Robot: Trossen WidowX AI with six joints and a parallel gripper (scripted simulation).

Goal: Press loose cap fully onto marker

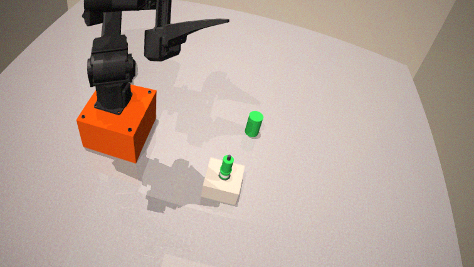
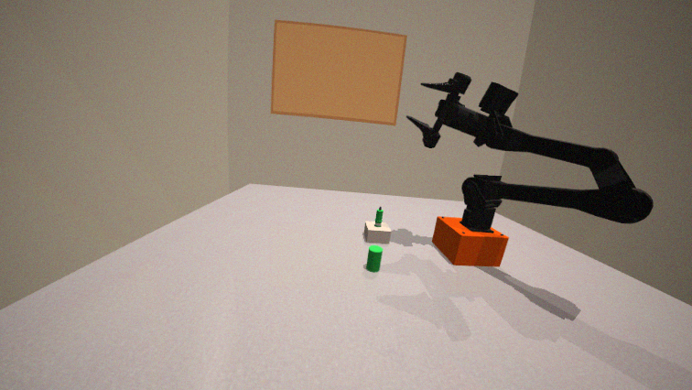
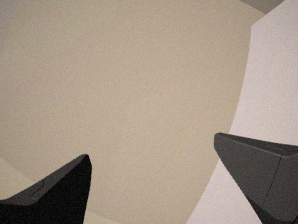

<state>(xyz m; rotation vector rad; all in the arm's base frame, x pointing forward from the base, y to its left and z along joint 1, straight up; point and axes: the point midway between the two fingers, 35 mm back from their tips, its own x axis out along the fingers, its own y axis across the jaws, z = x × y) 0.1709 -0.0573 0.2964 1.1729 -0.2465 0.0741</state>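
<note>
Right now the green cap is 80 mm ahead of my gripper tip, 150 mm to the left of it and 360 mm below it.
</note>
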